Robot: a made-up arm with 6 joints. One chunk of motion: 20 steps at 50 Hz.
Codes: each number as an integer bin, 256 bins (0 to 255) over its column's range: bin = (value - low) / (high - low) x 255, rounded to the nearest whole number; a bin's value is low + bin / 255 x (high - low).
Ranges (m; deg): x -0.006..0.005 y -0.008..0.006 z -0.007..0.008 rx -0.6..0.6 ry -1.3..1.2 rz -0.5..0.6
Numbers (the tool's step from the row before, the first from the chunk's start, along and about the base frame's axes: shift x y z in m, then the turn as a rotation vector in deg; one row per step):
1: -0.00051 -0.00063 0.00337 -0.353 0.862 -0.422
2: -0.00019 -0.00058 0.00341 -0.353 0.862 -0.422
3: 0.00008 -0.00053 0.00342 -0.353 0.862 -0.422
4: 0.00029 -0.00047 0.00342 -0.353 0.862 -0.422
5: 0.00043 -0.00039 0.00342 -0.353 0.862 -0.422
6: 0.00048 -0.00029 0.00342 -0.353 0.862 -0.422
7: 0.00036 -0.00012 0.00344 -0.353 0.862 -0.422
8: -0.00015 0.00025 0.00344 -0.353 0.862 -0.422
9: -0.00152 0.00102 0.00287 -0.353 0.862 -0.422
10: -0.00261 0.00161 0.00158 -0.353 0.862 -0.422
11: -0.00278 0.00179 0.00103 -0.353 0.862 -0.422
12: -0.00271 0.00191 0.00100 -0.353 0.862 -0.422
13: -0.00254 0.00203 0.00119 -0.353 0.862 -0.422
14: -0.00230 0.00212 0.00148 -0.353 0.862 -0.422
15: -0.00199 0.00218 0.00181 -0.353 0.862 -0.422
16: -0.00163 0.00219 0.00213 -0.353 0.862 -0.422
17: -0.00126 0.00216 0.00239 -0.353 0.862 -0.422
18: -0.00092 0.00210 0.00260 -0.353 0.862 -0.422
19: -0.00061 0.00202 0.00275 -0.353 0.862 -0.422
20: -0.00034 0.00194 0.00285 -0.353 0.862 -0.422
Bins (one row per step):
1: 127 134 176 52 221 18
2: 135 135 177 52 221 18
3: 141 136 177 52 221 18
4: 146 137 177 52 221 18
5: 149 139 177 52 221 18
6: 150 140 177 52 221 18
7: 147 144 177 52 221 18
8: 136 150 177 52 221 18
9: 104 164 168 52 221 18
10: 79 175 146 52 221 18
11: 75 178 137 52 221 18
12: 76 181 136 52 221 18
13: 80 183 139 52 221 18
14: 86 184 144 52 221 18
15: 93 185 150 52 221 18
16: 101 186 155 52 221 18
17: 110 185 160 52 221 18
18: 118 184 163 52 221 18
19: 125 183 166 52 221 18
20: 131 181 167 52 221 18

